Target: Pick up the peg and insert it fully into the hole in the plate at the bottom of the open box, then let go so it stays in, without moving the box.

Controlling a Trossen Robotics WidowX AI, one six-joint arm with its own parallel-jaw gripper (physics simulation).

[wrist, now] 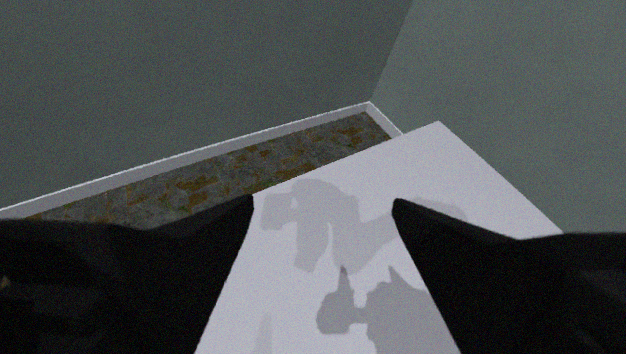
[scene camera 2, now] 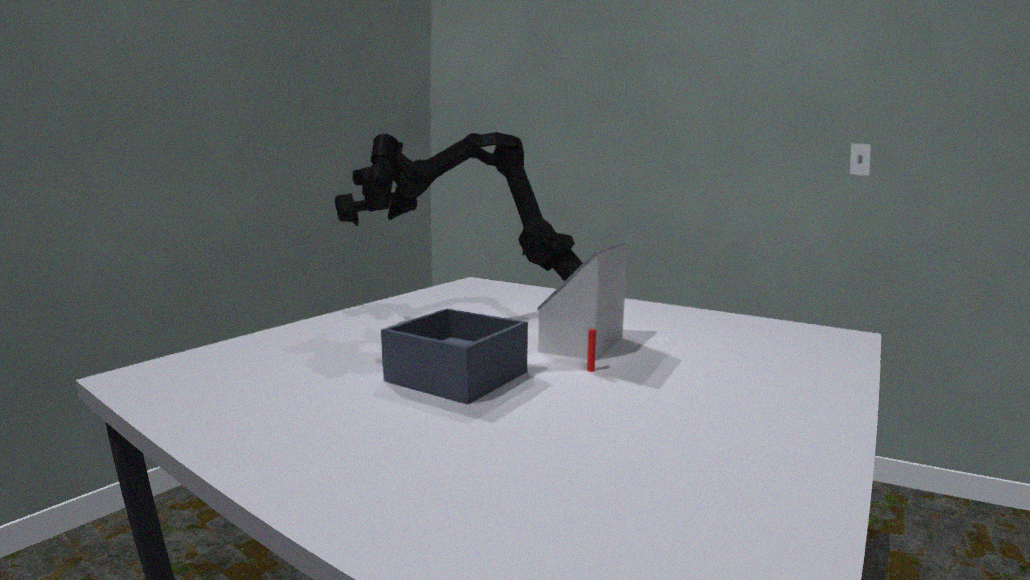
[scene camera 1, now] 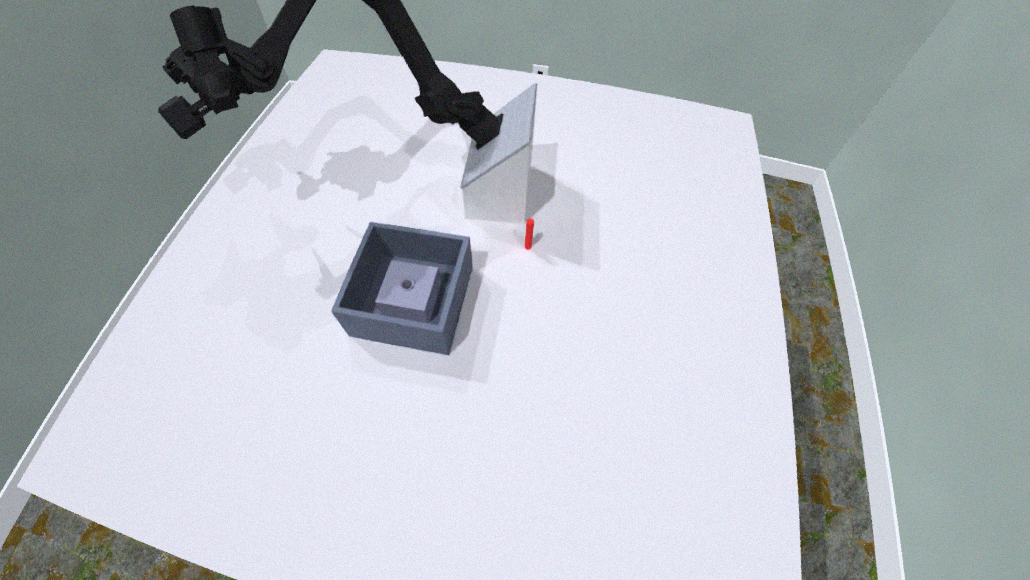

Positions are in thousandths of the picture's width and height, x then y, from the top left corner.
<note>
In view: my gripper (scene camera 1: 211, 175) and a blue-grey box (scene camera 1: 345, 534).
The blue-grey box shows as well in scene camera 2 (scene camera 2: 402, 613). My gripper shows as well in the wrist view (wrist: 517, 578) and in scene camera 2 (scene camera 2: 362, 382). The wrist view misses the blue-grey box: it is out of frame.
</note>
